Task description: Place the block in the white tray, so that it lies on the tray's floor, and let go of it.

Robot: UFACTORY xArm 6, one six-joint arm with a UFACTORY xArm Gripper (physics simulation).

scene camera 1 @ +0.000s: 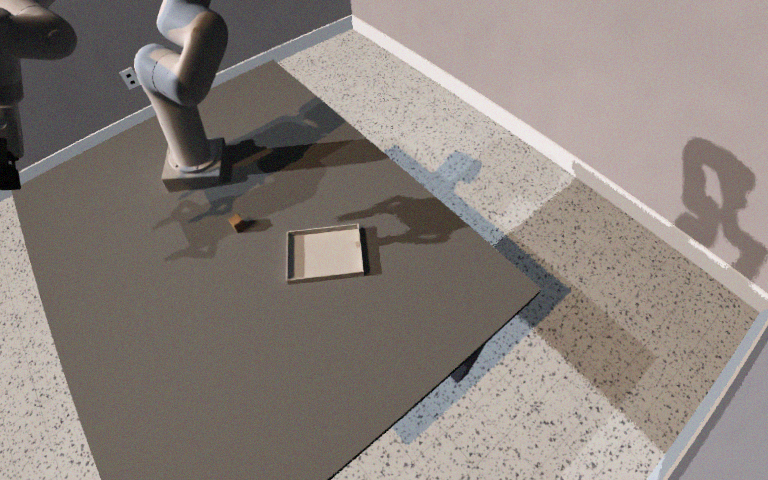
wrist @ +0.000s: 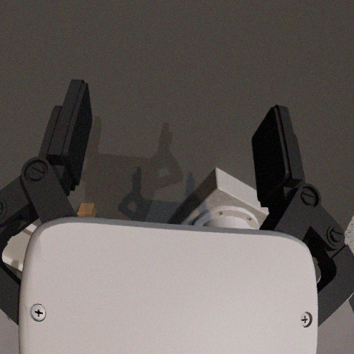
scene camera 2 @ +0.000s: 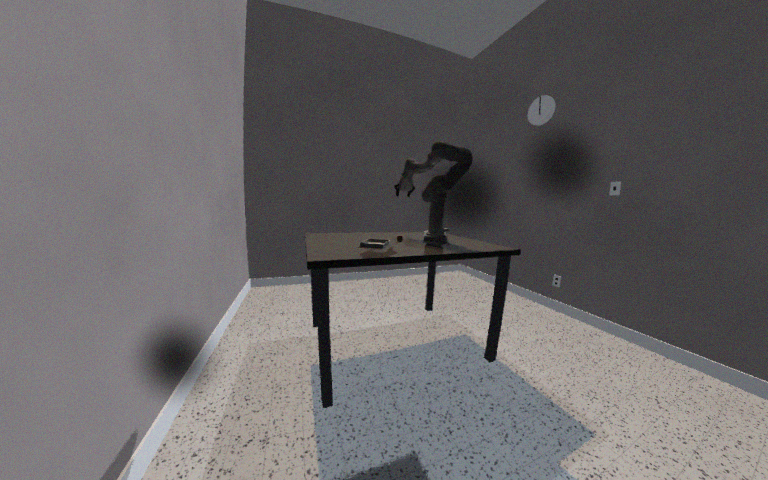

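Seen in the pictures: gripper, fingertip midpoint: [scene camera 1: 9, 174] [scene camera 2: 402, 196]; arm's base, origin of the base link: [scene camera 1: 193, 157] [scene camera 2: 435, 233].
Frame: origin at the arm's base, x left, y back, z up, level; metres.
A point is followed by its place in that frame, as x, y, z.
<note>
The block [scene camera 1: 236, 222] {0.042, -0.267, -0.010} [scene camera 2: 399, 238] {0.056, -0.262, -0.025} [wrist: 86, 209] is small and orange. It lies on the table between the robot's base and the tray, apart from both; in the wrist view its lower part is hidden behind the gripper's housing. The white tray [scene camera 1: 334, 254] {0.215, -0.444, -0.040} [scene camera 2: 374, 243] {0.145, -0.433, -0.043} is shallow and empty, to the right of the block in scene camera 1. My gripper [scene camera 2: 403, 194] {-0.292, -0.168, 0.259} [wrist: 178, 108] is open and empty, with its black fingers wide apart. It hangs high above the table, tilted. In scene camera 1 part of it shows at the left edge, its fingertips unclear.
The arm's pale base [scene camera 1: 192, 180] {-0.024, -0.071, -0.012} [scene camera 2: 434, 238] {0.067, -0.030, -0.022} [wrist: 240, 190] stands on the brown table [scene camera 1: 226, 339] {-0.070, -0.521, -0.042} [scene camera 2: 339, 250] {0.357, -0.630, -0.043} [wrist: 175, 50], near the block. Shadows of the arm and gripper fall around the block. Walls stand beyond the table's edges.
</note>
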